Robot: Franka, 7 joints.
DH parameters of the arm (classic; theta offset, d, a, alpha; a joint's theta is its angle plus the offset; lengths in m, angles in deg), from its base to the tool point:
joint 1: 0 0.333 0 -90
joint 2: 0 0 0 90
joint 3: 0 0.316 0.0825 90
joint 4: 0 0 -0.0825 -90
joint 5: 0 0.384 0 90
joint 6: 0 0 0.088 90
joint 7: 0 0.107 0 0
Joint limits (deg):
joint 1: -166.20..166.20
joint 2: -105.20..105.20
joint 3: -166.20..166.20
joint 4: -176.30..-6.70
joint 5: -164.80..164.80
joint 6: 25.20..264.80
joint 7: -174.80..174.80
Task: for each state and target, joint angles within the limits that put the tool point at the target. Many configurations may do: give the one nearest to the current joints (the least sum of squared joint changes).
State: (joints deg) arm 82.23 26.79 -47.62 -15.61 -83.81 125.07 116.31
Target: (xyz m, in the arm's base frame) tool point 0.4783 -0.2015 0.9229
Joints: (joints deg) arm 52.05 5.23 -72.96 -63.50 -76.94 109.57 116.31
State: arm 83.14 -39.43 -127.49 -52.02 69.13 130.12 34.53
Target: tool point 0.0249 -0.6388 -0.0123
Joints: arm 66.98 -68.32 -155.09 -87.71 66.96 130.53 34.53
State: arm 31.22 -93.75 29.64 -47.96 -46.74 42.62 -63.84
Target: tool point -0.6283 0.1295 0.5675
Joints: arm 6.75 -99.92 45.16 -48.08 -43.48 50.63 -63.84
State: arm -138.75 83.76 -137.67 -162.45 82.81 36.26 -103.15
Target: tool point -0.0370 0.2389 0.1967
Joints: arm -161.35 88.43 -90.74 -167.60 85.97 51.27 -103.15
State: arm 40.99 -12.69 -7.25 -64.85 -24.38 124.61 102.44
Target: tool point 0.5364 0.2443 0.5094
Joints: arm 37.36 3.68 -10.56 -103.95 -22.40 110.91 102.44
